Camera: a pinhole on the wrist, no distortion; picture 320 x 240 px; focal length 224.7 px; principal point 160.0 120.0 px. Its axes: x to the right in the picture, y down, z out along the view. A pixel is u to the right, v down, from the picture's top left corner.
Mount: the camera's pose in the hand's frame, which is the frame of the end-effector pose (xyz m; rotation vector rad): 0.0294 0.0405 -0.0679 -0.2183 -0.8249 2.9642
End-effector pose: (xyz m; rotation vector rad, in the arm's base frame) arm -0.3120 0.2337 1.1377 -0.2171 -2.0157 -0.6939
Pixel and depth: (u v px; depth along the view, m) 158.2 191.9 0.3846
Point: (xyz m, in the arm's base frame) -0.5509 0.1304 0.9401
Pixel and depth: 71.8 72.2 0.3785
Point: -0.6473 0.3119 1.0831
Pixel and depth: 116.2 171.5 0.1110
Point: -0.3579 0.2054 1.1447
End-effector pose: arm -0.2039 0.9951 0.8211 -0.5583 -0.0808 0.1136
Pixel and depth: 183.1 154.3 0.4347
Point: -0.2927 0.9242 1.1620
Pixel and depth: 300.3 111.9 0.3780
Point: -0.4768 0.9824 1.0675
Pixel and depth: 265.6 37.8 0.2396
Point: -0.3376 1.0706 0.9548
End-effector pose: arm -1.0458 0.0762 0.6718 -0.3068 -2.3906 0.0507
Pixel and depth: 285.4 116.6 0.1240
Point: -1.0273 0.0499 0.6135
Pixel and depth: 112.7 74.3 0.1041
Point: -1.0932 0.0896 0.6696
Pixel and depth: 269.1 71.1 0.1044
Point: -1.0350 0.0801 0.6272
